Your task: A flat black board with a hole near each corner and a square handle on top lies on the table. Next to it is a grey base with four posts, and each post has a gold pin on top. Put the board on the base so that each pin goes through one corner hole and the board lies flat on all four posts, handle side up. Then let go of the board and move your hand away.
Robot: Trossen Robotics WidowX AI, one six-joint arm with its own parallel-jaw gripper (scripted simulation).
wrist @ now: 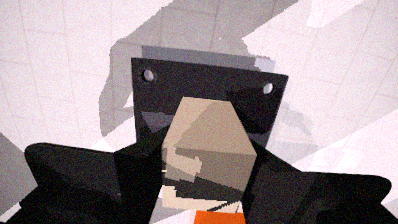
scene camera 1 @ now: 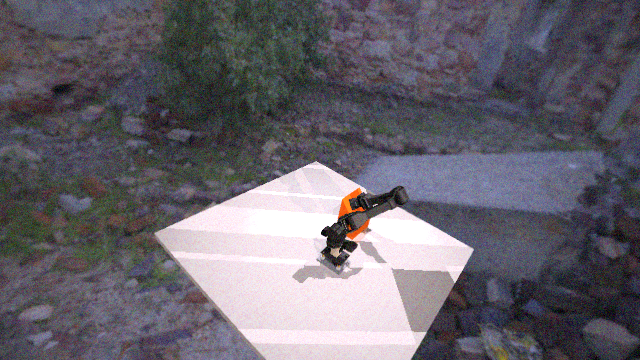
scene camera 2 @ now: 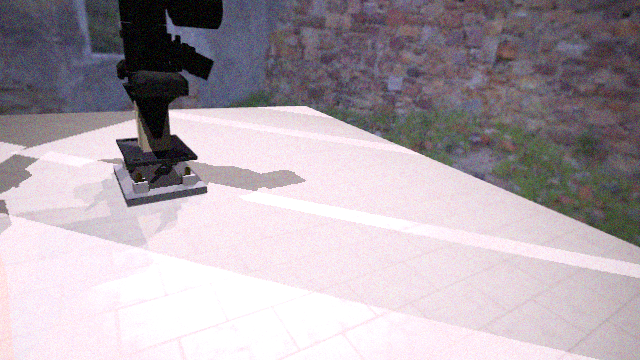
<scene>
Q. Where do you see a flat black board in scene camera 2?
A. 144, 150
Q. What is the gripper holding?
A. A flat black board.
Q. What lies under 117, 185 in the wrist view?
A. The gripper.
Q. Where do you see a grey base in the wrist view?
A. At 160, 53
</scene>
